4 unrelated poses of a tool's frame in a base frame.
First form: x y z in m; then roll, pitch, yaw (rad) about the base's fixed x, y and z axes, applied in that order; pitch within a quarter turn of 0, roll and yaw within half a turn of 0.
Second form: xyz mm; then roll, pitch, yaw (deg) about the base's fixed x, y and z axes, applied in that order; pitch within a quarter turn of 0, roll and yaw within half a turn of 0. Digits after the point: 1 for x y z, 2 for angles.
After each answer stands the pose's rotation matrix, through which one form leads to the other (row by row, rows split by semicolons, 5 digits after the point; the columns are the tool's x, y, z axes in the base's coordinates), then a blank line. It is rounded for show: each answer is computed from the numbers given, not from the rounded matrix.
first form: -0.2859, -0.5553, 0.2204, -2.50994, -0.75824, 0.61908
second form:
-285.9, -555.3, 220.4, -143.81, -43.44, 35.47
0.59130 0.79901 0.10932; 0.42132 -0.42165 0.80293; 0.68764 -0.42872 -0.58596

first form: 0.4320, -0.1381, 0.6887, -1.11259, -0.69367, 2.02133
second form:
432.0, -138.1, 688.7, -63.75, -39.74, 115.81
-0.33482 -0.64789 -0.68420; 0.69218 0.32358 -0.64512; 0.63936 -0.68959 0.34012

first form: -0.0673, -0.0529, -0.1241, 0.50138, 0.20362, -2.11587
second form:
-67.3, -52.9, -124.1, 28.73, 11.67, -121.23
-0.50777 0.69945 -0.50293; -0.83742 -0.53777 0.09757; -0.20222 0.47071 0.85880

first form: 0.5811, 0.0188, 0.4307, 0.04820, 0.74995, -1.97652
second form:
581.1, 18.8, 430.7, 2.76, 42.97, -113.25
-0.28880 0.90479 -0.31297; -0.67232 -0.42440 -0.60652; -0.68160 0.03526 0.73087

